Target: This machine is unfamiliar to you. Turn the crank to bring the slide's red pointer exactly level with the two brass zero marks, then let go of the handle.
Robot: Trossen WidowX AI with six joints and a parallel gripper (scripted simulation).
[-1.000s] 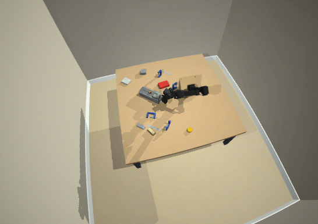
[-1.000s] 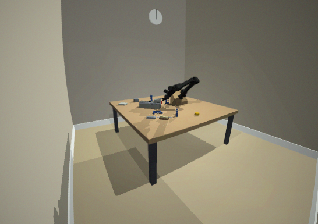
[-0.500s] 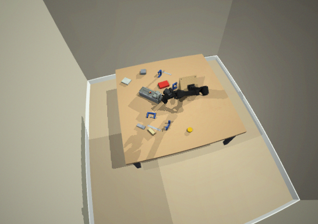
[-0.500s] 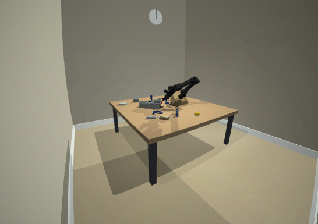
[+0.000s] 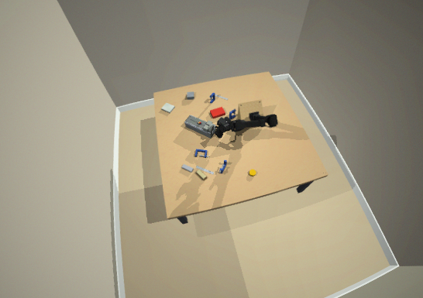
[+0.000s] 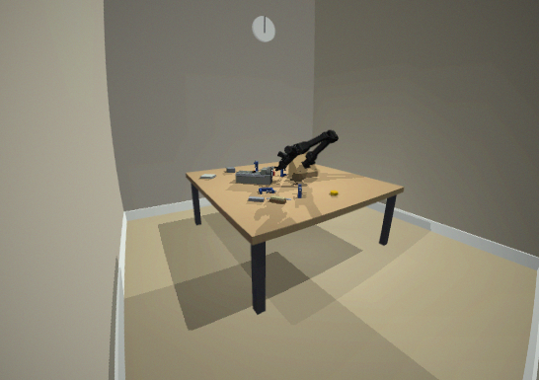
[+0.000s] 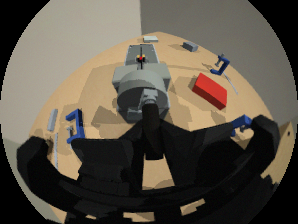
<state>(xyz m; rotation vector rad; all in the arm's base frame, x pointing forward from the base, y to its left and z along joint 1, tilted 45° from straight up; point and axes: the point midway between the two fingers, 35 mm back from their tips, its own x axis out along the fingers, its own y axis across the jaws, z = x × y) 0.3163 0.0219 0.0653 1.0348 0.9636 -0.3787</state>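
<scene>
My gripper tip is 10 mm past the dark crank handle, 10 mm to the right of it and 20 mm below it. From my gripper tip the other things lie so: red pointer: 120 mm ahead, 100 mm to the right, 10 mm below; tan block: 210 mm ahead, 330 mm to the left, 80 mm below; yellow disc: 180 mm behind, 410 mm to the left, 90 mm below.
</scene>
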